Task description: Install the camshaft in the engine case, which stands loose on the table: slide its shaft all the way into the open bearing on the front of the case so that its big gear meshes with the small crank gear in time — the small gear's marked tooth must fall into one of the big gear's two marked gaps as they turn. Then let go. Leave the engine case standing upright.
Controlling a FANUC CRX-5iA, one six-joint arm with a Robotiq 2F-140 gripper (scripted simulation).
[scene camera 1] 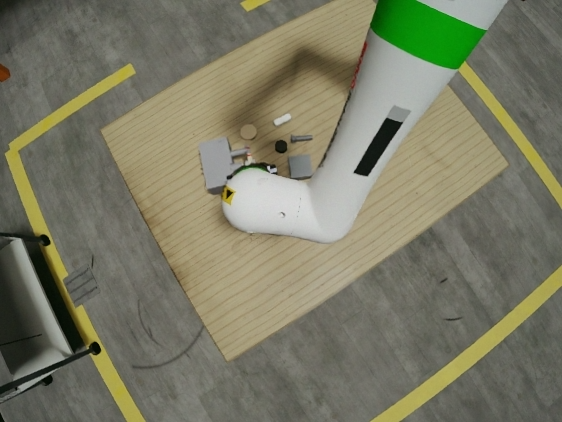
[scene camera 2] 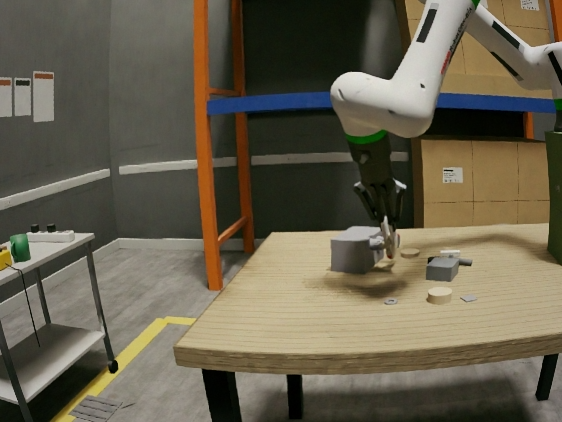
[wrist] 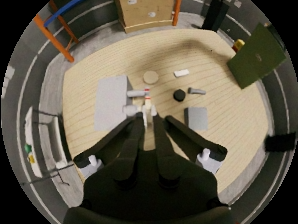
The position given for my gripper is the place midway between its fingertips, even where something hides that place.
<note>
In view: my gripper [scene camera 2: 391, 240] and a grey engine case [scene camera 2: 351, 251].
The grey engine case is seen too in scene camera 1 [scene camera 1: 215, 154] and in the wrist view [wrist: 114, 101]. My gripper is seen too in the wrist view [wrist: 148, 110].
</note>
